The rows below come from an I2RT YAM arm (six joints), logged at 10 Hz.
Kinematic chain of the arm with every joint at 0, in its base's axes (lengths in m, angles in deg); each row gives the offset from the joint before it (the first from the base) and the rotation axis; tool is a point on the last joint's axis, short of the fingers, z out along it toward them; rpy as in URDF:
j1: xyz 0 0 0.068 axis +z
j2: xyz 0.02 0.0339 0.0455 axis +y
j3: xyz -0.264 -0.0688 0 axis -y
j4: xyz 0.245 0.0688 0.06 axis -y
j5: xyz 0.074 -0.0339 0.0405 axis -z
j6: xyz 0.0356 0 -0.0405 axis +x
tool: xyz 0 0 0 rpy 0 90 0
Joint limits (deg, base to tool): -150..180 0..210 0..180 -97..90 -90..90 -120..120
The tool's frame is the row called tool.
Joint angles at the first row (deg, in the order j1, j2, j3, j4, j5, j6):
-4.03, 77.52, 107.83, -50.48, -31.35, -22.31
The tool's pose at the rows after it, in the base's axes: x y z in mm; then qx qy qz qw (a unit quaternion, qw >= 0):
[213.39, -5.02, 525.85, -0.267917, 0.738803, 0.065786, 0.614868]
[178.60, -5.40, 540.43, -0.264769, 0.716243, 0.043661, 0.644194]
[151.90, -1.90, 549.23, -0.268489, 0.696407, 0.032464, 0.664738]
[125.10, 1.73, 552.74, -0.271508, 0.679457, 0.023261, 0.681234]
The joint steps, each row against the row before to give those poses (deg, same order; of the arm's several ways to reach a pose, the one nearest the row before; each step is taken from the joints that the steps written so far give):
-2.30, -4.18, 0.00, 0.00, 0.00, 0.01
-1.35, -4.76, 0.00, 0.00, 0.00, 0.00
-0.04, -3.61, -0.06, 0.00, -0.02, 0.00
-0.01, -4.09, -1.18, 0.02, -0.01, -0.01

